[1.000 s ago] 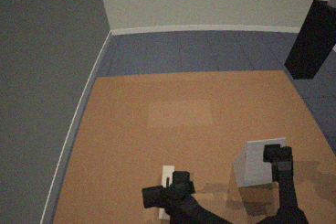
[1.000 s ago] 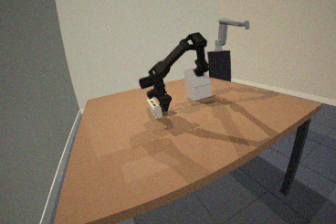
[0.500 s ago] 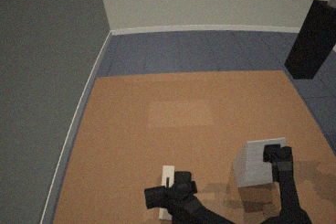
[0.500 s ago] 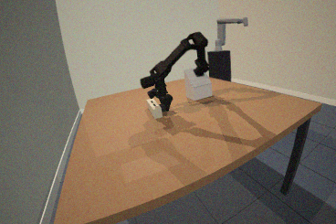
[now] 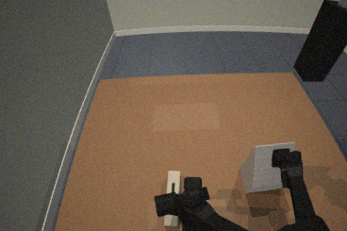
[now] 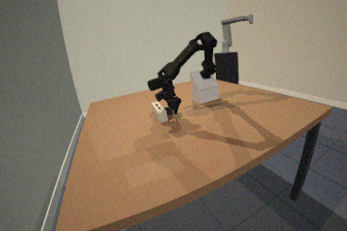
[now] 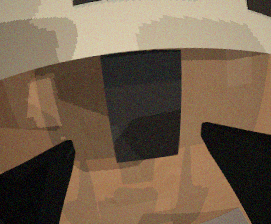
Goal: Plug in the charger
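Right now my gripper tip is 50 mm short of the dark two-prong charger, 10 mm to the left of it and 10 mm below it.
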